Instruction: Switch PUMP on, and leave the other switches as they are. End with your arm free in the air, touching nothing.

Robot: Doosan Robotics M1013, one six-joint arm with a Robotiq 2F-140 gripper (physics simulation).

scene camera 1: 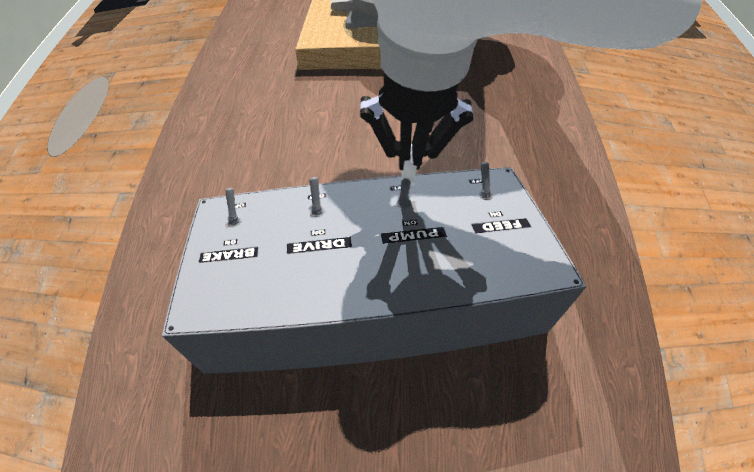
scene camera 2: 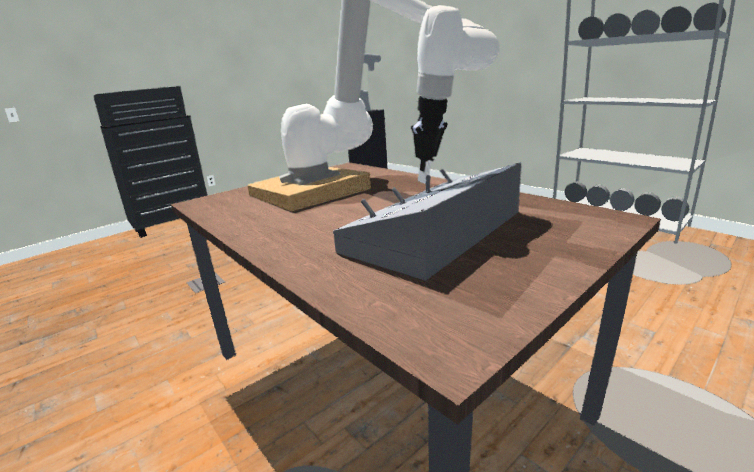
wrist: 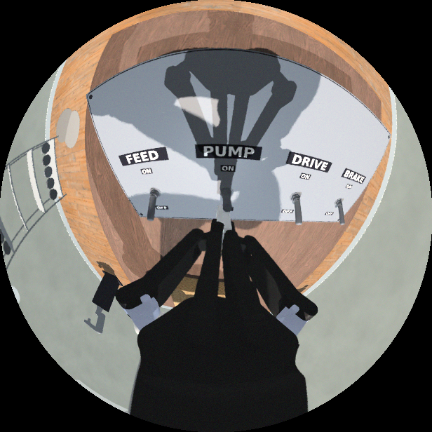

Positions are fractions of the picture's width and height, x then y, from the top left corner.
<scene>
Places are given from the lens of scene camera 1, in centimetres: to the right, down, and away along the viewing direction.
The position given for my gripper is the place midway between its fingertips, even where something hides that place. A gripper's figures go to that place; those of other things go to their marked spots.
my gripper (scene camera 1: 0.54,0.38): 4, -8, 65
grey switch panel (scene camera 1: 0.49,0.59): -1, 5, 55
</scene>
